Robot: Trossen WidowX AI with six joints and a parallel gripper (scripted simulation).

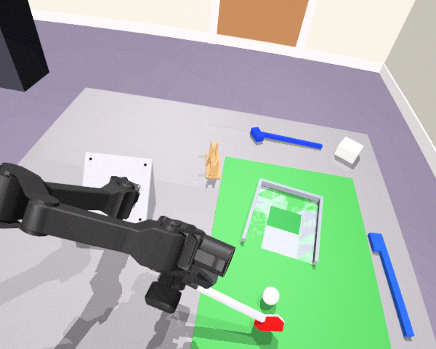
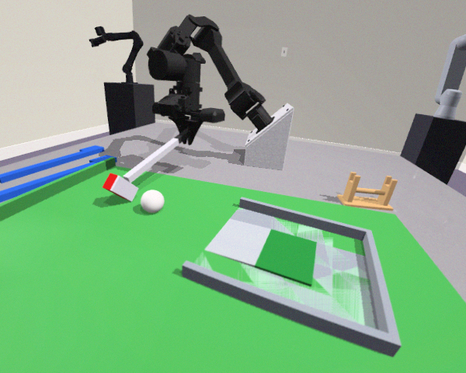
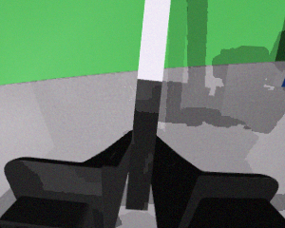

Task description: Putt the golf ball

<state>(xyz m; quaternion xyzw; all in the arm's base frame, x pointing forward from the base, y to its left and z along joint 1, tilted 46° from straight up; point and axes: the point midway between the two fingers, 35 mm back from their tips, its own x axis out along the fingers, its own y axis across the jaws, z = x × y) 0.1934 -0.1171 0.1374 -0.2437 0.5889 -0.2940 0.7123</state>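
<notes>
The red putter lies 12 cm ahead of my gripper tip, 1 cm to the right of it and 1 cm below it. Round my gripper tip: mat 29 cm ahead, 18 cm to the left, 8 cm below; then white golf ball 23 cm ahead, 5 cm below, 4 cm to the left; then white cube 70 cm to the left, 51 cm ahead, 5 cm below.
</notes>
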